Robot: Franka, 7 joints.
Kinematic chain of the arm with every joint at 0, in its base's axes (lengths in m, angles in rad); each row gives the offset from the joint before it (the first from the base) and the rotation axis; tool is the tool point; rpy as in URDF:
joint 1: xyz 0 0 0.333 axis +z
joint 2: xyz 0 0 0 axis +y
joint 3: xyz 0 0 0.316 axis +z
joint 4: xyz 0.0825 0 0 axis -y
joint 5: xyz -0.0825 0 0.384 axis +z
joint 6: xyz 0 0 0 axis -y
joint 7: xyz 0.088 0 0 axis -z
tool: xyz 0 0 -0.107 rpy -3.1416 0 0
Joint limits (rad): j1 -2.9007..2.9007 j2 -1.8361..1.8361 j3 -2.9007..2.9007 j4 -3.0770..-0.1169 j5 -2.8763..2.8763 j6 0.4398..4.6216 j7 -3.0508..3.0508
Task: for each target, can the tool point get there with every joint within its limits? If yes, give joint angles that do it. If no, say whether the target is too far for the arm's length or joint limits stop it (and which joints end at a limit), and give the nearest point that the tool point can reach.
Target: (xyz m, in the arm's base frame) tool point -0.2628 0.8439 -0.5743
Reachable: no: too far | nearest point -0.1834 0.5889 -0.2431 | short by 0.425 m
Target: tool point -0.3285 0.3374 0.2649
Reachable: yes | joints 1.0929 0.2851 1.1634 -2.3844 -2.3947 2.7623 -0.6757
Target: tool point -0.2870 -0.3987 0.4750
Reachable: yes | joints 0.1945 -0.2605 -2.0936 -1.7731 2.3214 4.1031 -2.5858
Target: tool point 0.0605 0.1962 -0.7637
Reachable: no: too far | nearest point 0.0705 0.2285 -0.3589 | short by 0.406 m
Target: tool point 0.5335 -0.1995 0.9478
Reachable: yes | joints -1.0897 0.7082 1.6566 -0.8464 -0.8984 2.8831 0.0404
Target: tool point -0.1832 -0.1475 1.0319
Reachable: yes | joints -1.1336 0.7617 -2.4194 -1.2745 1.4128 3.5337 0.3418
